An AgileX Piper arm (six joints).
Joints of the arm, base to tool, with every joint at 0 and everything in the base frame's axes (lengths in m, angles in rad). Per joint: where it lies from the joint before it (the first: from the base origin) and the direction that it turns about. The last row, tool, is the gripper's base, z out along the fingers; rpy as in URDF.
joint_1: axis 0 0 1 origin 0 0 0.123
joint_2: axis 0 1 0 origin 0 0 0
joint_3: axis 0 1 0 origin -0.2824 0 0.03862
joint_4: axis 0.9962 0 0.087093 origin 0.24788 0 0.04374
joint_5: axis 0 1 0 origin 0 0 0
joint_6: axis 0.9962 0 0.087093 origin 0.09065 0 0.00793
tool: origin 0 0 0 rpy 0 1.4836 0
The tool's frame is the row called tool.
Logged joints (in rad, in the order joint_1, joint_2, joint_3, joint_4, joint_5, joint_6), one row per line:
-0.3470 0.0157 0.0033 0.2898 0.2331 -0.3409
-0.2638 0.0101 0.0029 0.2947 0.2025 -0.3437
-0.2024 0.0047 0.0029 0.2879 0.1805 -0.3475
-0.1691 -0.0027 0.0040 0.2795 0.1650 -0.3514
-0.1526 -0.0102 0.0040 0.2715 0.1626 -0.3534
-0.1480 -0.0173 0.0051 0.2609 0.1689 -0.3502
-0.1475 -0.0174 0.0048 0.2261 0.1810 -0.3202
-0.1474 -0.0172 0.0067 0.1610 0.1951 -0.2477
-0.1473 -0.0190 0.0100 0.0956 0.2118 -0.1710
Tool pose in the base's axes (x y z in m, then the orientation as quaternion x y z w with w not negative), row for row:
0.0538 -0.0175 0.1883 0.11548 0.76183 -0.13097 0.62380
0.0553 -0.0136 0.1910 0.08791 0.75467 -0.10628 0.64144
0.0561 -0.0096 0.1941 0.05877 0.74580 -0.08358 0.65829
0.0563 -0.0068 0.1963 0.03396 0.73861 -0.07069 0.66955
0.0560 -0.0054 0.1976 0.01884 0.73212 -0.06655 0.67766
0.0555 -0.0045 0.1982 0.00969 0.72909 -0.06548 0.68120
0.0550 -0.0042 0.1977 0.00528 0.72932 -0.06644 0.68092
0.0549 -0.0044 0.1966 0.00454 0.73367 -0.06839 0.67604
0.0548 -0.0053 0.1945 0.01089 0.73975 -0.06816 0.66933
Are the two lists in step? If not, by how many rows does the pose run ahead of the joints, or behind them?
The pose runs 1 row behind the joints: the pose in row i belongs to the joints in row i - 1.
